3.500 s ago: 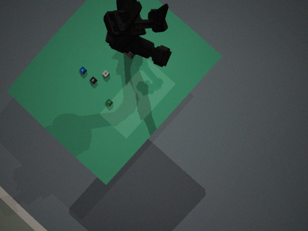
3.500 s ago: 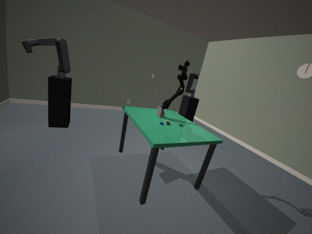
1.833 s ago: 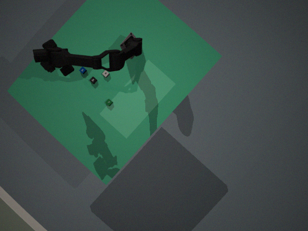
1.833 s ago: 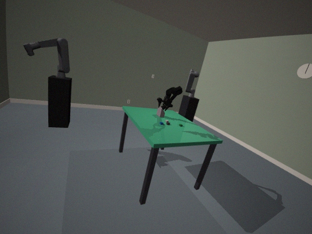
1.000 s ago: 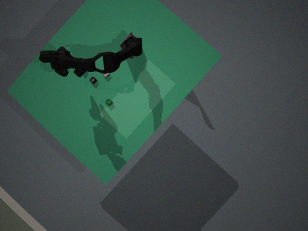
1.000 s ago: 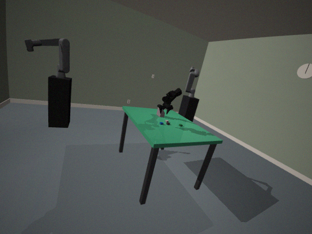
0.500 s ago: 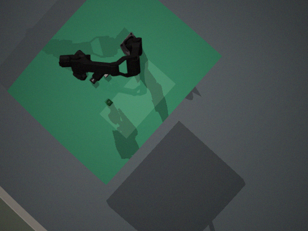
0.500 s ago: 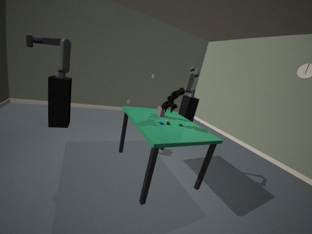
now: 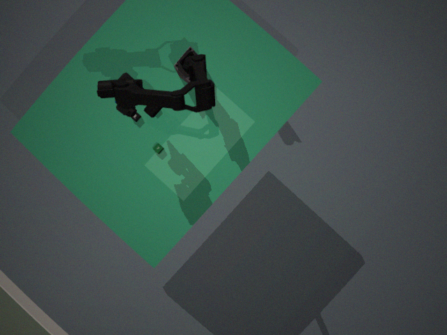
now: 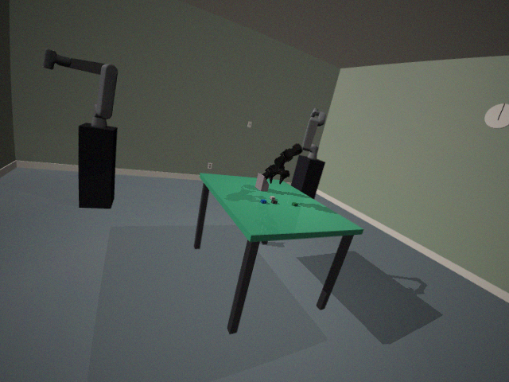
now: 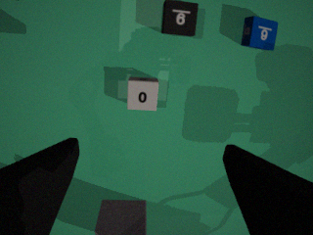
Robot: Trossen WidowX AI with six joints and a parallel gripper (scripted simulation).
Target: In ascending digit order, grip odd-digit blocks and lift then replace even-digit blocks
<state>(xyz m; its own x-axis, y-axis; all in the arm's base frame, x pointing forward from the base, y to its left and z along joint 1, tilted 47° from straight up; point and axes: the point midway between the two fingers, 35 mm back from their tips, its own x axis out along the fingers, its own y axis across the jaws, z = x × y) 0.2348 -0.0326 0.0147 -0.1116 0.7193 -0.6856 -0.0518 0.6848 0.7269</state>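
Right now my gripper tip is 1 cm to the right of the white block and 12 cm above it. From my gripper tip the other things lie so: blue block: 8 cm ahead, 11 cm to the right, 12 cm below; black block: 8 cm ahead, 2 cm to the right, 12 cm below; green block: 11 cm ahead, 15 cm to the left, 12 cm below.
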